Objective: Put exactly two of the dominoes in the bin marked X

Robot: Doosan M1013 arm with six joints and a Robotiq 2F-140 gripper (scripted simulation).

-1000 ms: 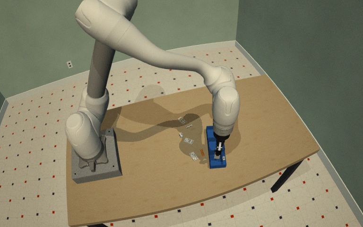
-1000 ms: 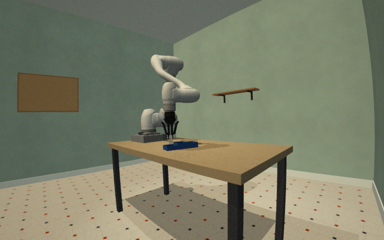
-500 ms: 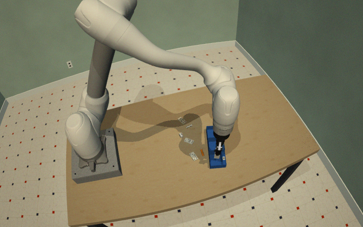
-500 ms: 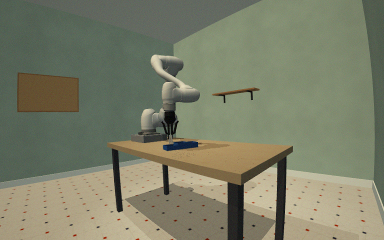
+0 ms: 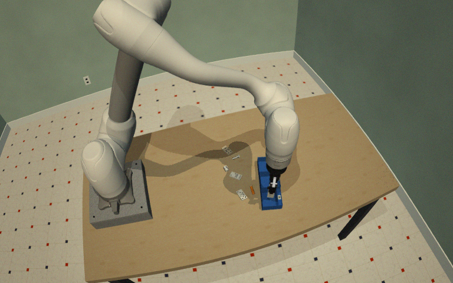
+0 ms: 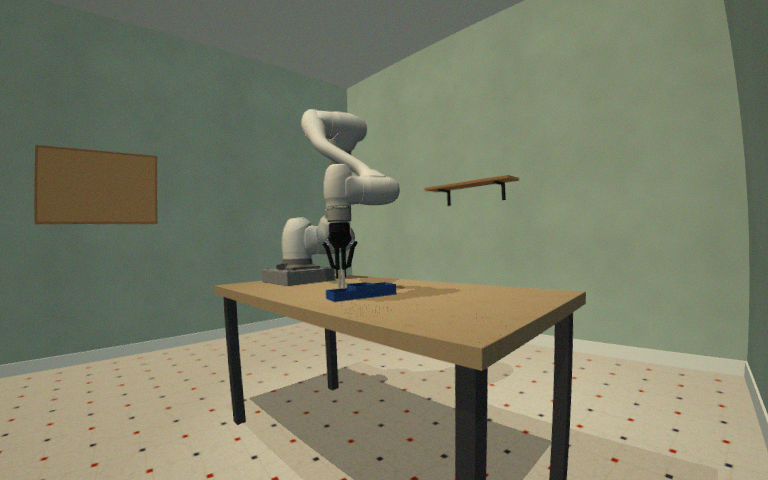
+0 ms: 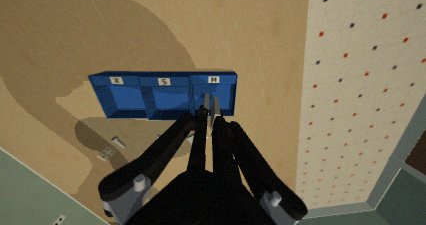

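Right now my hand is 2 cm short of the blue bin, 7 cm to the right of it and 5 cm above it. Also, from my hand: white domino: 10 cm behind, 31 cm to the left, 7 cm below; grey screw: 6 cm behind, 26 cm to the left, 7 cm below; orange stick: 6 cm behind, 7 cm to the left, 7 cm below.
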